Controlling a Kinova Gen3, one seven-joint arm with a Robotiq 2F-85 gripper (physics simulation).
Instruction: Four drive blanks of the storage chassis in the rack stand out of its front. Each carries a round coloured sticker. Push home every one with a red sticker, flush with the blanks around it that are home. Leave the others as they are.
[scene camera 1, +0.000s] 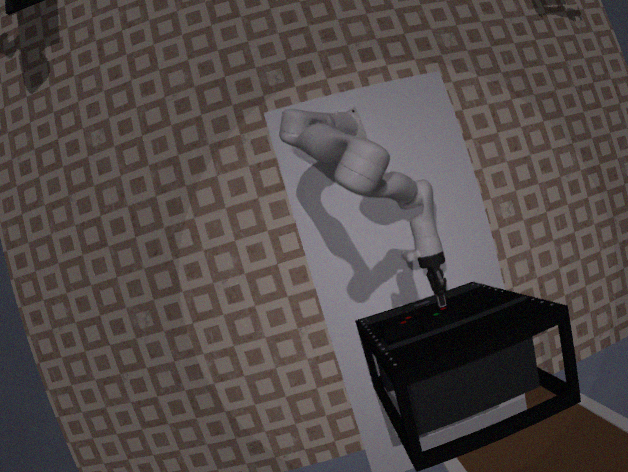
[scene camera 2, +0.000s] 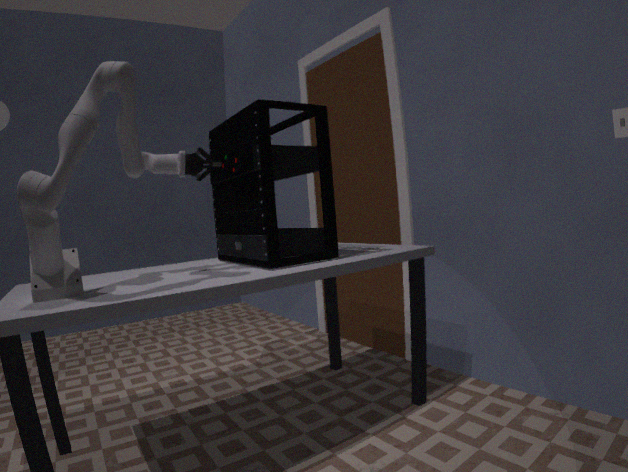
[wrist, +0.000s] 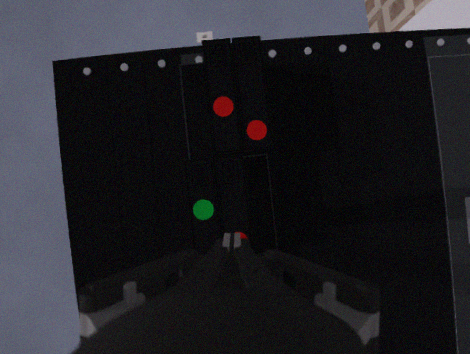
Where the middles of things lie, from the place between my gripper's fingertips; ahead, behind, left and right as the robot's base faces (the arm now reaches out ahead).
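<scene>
There is the black rack (scene camera 1: 445, 364), and my gripper is 100 mm above it, 180 mm short of it and 40 mm to the right of it.
</scene>
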